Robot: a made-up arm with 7 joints. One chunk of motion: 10 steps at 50 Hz.
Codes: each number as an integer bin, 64 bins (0 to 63) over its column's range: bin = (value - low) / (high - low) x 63, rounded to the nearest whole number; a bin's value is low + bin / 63 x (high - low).
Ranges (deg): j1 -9..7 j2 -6..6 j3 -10..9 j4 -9..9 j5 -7..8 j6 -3..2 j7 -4..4
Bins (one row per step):
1: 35 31 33 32 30 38 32
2: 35 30 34 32 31 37 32
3: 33 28 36 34 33 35 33
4: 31 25 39 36 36 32 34
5: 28 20 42 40 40 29 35
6: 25 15 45 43 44 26 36
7: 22 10 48 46 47 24 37
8: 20 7 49 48 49 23 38
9: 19 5 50 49 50 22 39
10: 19 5 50 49 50 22 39
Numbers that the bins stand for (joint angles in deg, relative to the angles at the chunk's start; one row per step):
1: -0.11 -0.10 -0.05 0.14 0.14 0.02 0.06
2: -0.11 -0.29 0.25 0.14 0.38 -0.06 0.06
3: -0.62 -0.67 0.86 0.71 0.86 -0.22 0.19
4: -1.13 -1.24 1.76 1.29 1.57 -0.46 0.32
5: -1.89 -2.19 2.67 2.43 2.52 -0.70 0.44
6: -2.65 -3.14 3.57 3.29 3.48 -0.94 0.57
7: -3.41 -4.10 4.48 4.14 4.19 -1.10 0.70
8: -3.92 -4.67 4.78 4.71 4.67 -1.17 0.83
9: -4.17 -5.05 5.08 5.00 4.90 -1.25 0.95
10: -4.17 -5.05 5.08 5.00 4.90 -1.25 0.95

